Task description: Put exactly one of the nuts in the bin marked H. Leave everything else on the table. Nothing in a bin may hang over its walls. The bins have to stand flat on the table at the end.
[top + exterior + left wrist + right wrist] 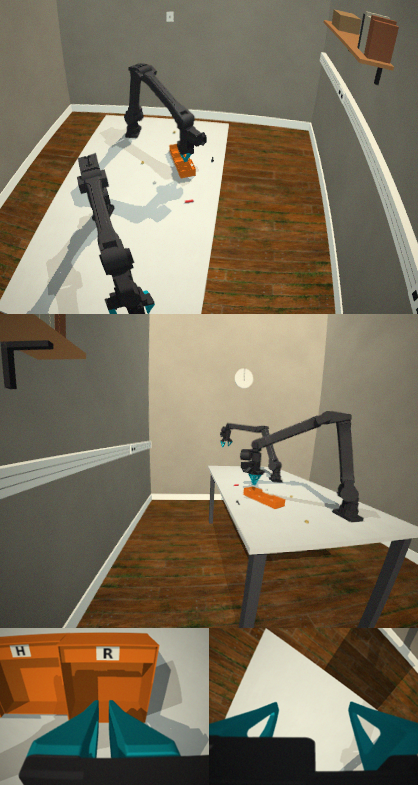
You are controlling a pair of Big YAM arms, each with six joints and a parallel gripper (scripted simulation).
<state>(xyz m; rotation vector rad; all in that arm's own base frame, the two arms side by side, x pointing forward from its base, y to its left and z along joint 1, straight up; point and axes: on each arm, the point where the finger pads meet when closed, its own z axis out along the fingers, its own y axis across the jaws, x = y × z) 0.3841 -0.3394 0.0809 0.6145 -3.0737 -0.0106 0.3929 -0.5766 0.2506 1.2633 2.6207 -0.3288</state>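
My left hand is 3 cm past the orange bin row, 8 cm to the right of it and 6 cm above it.
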